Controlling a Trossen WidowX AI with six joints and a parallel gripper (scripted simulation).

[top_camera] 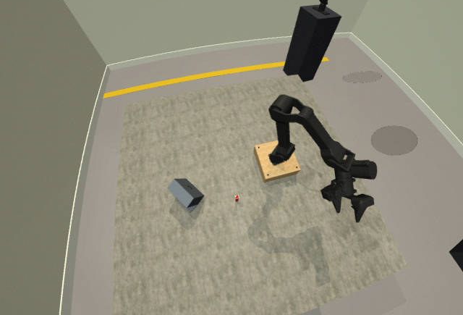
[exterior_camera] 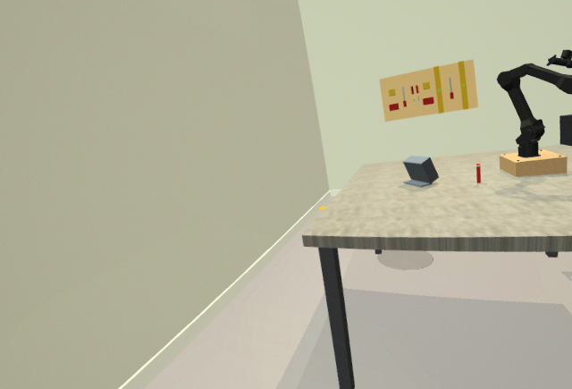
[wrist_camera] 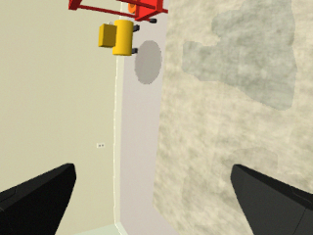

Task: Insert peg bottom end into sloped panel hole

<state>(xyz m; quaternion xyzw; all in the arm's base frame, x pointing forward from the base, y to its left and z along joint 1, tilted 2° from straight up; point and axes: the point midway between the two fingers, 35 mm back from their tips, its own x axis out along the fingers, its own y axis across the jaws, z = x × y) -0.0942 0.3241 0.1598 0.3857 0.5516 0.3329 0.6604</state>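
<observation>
Now: the red peg 34 cm ahead of my gripper tip, 25 cm to the right of it and 15 cm below it. From my gripper tip the other things lie so: grey sloped panel: 55 cm ahead, 35 cm to the right, 14 cm below.
</observation>
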